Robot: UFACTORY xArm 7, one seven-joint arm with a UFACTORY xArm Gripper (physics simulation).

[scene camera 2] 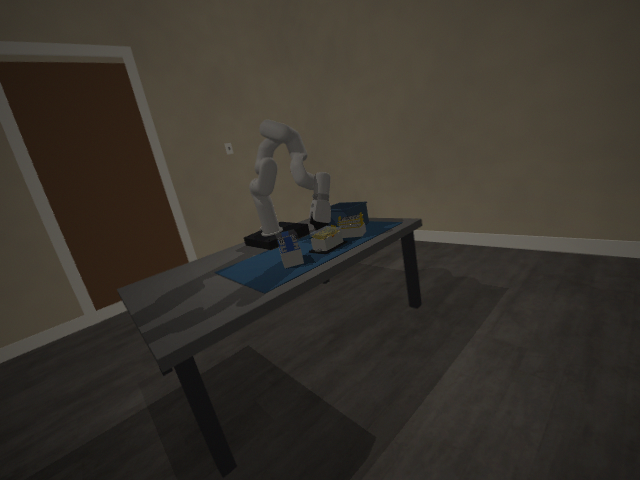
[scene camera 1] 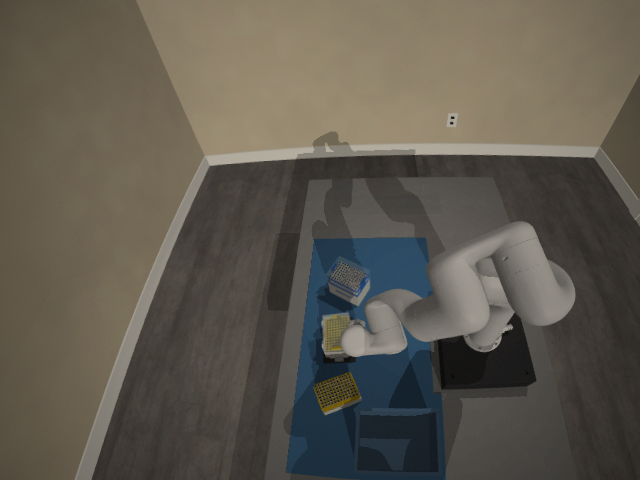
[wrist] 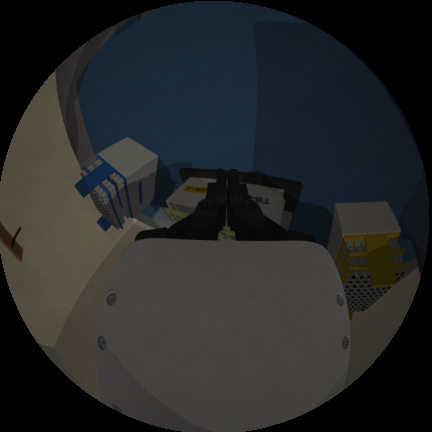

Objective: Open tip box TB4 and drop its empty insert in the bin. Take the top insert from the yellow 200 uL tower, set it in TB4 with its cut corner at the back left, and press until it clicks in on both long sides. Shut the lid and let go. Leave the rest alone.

The gripper is shut and touches a tip box TB4. A blue tower rests on a blue mat.
